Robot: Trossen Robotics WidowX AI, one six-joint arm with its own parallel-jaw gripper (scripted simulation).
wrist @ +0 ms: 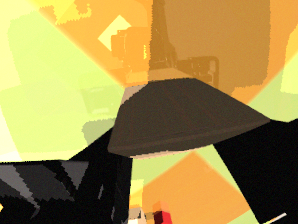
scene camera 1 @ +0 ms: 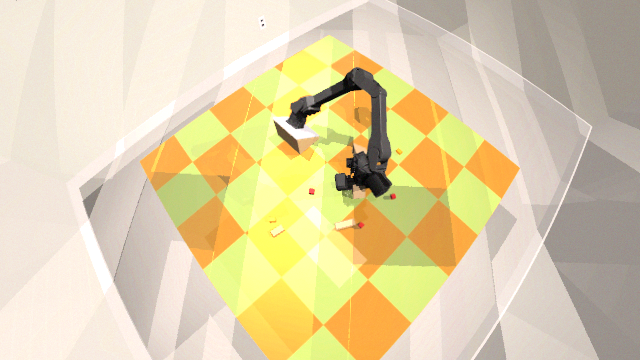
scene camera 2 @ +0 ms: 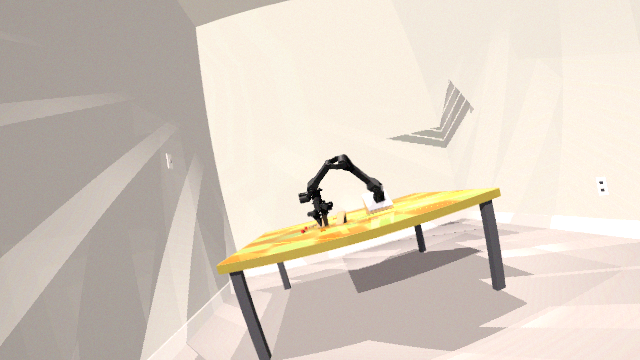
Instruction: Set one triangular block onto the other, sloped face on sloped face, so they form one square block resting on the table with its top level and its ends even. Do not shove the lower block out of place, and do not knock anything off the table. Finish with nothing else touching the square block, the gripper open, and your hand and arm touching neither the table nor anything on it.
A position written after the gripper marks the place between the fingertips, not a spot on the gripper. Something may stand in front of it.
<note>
The gripper [wrist: 165, 117] carries a tan triangular block [wrist: 166, 118].
</note>
